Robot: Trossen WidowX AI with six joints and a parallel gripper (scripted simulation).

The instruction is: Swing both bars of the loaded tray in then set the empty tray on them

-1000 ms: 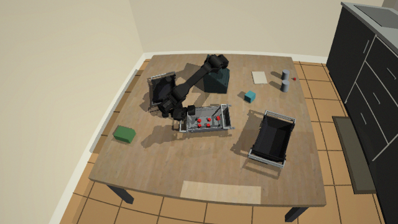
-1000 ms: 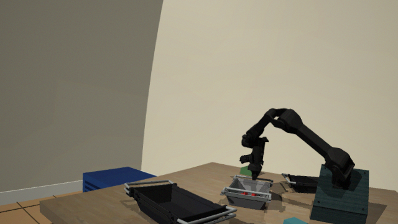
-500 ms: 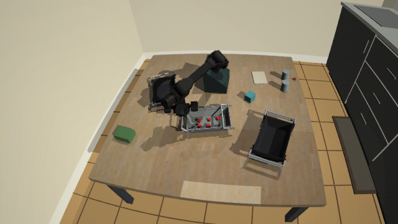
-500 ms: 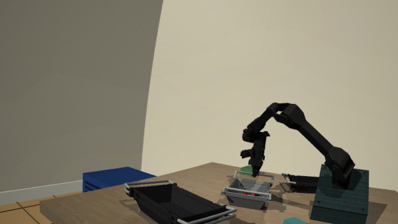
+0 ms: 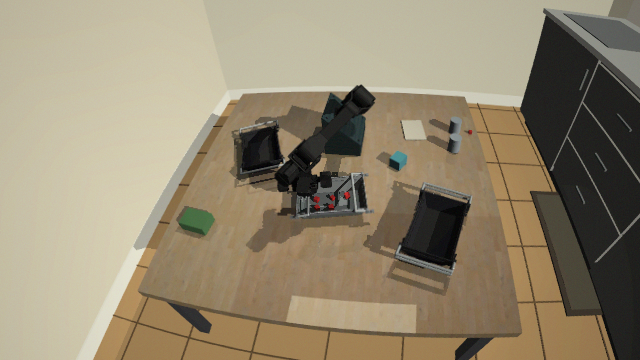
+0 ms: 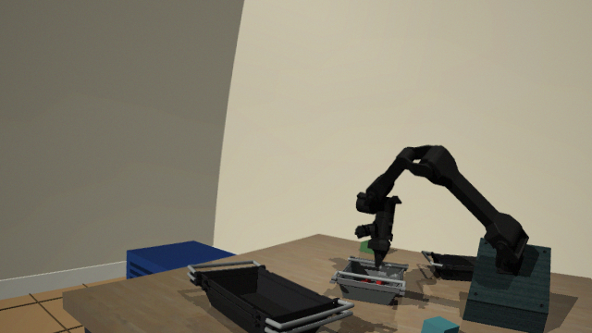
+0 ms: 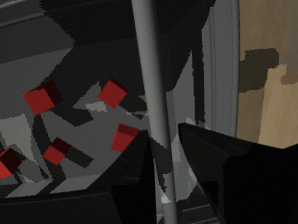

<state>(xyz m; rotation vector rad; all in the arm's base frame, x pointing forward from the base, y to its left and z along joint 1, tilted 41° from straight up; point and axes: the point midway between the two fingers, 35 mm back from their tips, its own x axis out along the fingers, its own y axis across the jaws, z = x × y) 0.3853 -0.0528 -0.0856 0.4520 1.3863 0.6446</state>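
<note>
The black tray is 290 mm behind my gripper tip, 260 mm to the right of it and 10 mm below it. Also, from my gripper tip: green block (430 mm to the right, 120 mm ahead, 30 mm below); then teal cube (340 mm to the left, 240 mm behind, 30 mm below); then beige pad (480 mm behind, 430 mm to the left, 50 mm below).
</note>
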